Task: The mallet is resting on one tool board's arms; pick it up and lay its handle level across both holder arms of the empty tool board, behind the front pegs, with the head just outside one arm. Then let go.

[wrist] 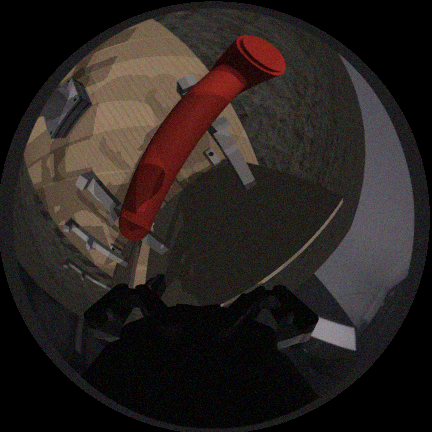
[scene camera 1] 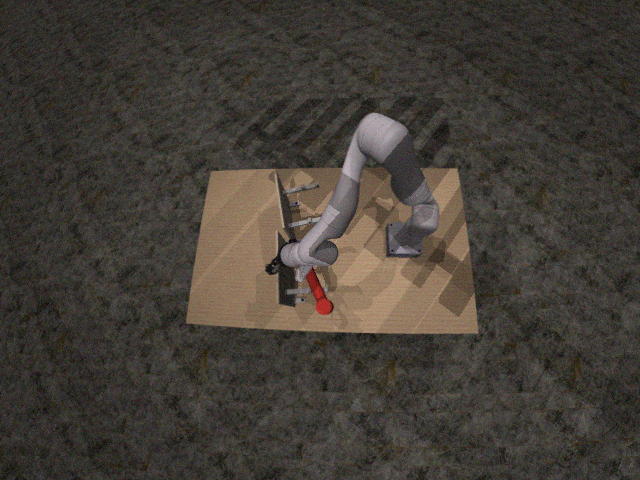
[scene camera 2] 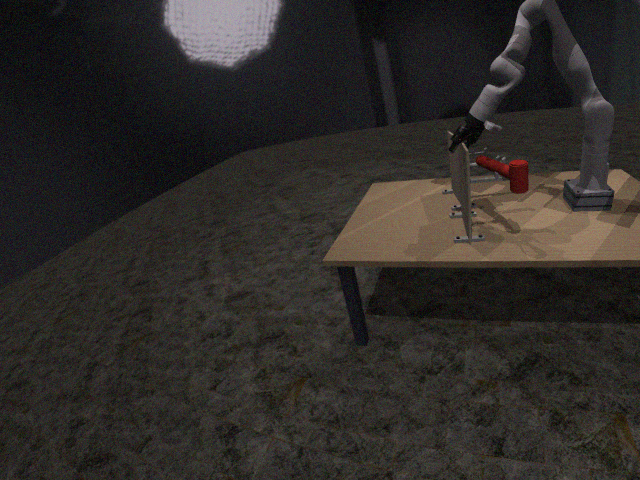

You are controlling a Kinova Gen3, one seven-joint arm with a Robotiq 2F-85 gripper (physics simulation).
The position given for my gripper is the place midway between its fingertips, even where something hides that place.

I see my gripper (scene camera 2: 456, 151), a red mallet (scene camera 2: 517, 171) and a tool board (wrist: 237, 224).
The red mallet also shows in the wrist view (wrist: 248, 60). My gripper is seen too in the wrist view (wrist: 200, 282).
